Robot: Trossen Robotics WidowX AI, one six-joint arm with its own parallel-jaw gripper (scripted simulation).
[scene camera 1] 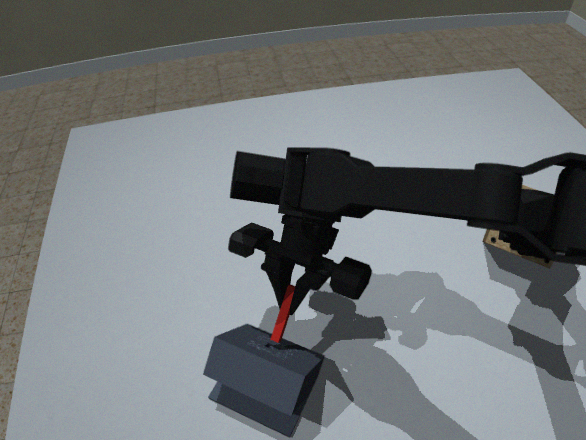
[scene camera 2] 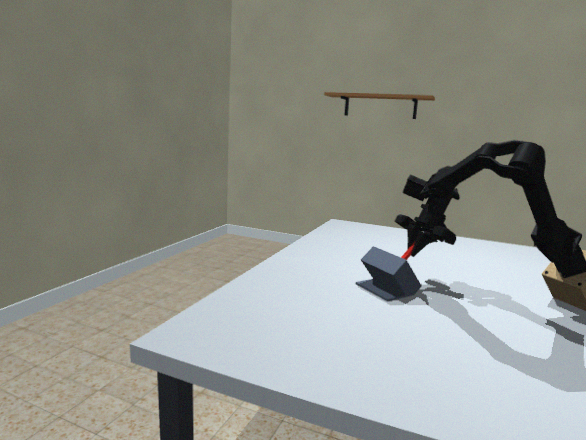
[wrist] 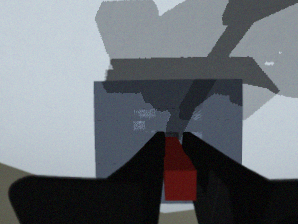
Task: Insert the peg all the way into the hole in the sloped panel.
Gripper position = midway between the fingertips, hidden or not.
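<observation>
I can see my gripper (scene camera 1: 287,311), which is visible as well in the wrist view (wrist: 173,138) and in scene camera 2 (scene camera 2: 410,255). A red peg (wrist: 180,175) is in sight too.
</observation>
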